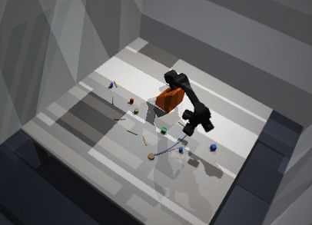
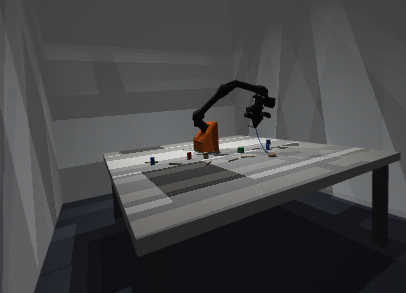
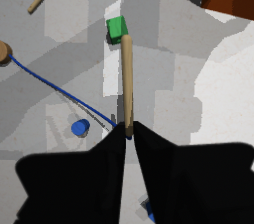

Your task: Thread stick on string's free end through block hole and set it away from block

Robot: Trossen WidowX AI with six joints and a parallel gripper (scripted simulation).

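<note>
Right now the green block is 140 mm to the right of my gripper tip, 120 mm below it and 40 mm ahead of it. Also, from my gripper tip: blue cylinder (120 mm below, 80 mm ahead, 40 mm to the left); then thin wooden stick (10 mm to the right, 10 mm above); then blue cube (180 mm to the left, 120 mm below, 100 mm behind).
</note>
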